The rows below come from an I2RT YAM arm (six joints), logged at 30 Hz.
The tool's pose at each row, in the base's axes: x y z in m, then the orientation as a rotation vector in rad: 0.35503, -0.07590, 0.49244, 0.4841, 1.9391, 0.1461; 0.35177, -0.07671, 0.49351, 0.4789, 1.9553, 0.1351; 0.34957, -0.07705, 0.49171, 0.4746, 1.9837, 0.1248; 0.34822, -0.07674, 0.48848, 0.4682, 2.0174, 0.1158; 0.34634, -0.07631, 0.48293, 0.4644, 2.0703, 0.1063; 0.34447, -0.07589, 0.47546, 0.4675, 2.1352, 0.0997; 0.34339, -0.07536, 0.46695, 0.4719, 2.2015, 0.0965; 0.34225, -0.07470, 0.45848, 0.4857, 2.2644, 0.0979; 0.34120, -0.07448, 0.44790, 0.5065, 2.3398, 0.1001; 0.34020, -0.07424, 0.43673, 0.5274, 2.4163, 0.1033
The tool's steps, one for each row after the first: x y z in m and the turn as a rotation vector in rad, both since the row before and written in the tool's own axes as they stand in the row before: -0.00014, -0.00126, -0.00329, 0.0078, 0.0130, -0.0107; 0.00217, -0.00145, -0.00117, 0.0099, 0.0250, -0.0113; 0.00335, -0.00103, 0.00022, 0.0089, 0.0303, -0.0128; 0.00555, -0.00167, 0.00096, 0.0136, 0.0491, -0.0134; 0.00707, -0.00209, 0.00227, 0.0165, 0.0620, -0.0086; 0.00738, -0.00191, 0.00397, 0.0148, 0.0642, -0.0063; 0.00718, -0.00169, 0.00438, 0.0145, 0.0627, 0.0025; 0.00814, -0.00248, 0.00637, 0.0185, 0.0757, 0.0062; 0.00798, -0.00250, 0.00748, 0.0180, 0.0770, 0.0063
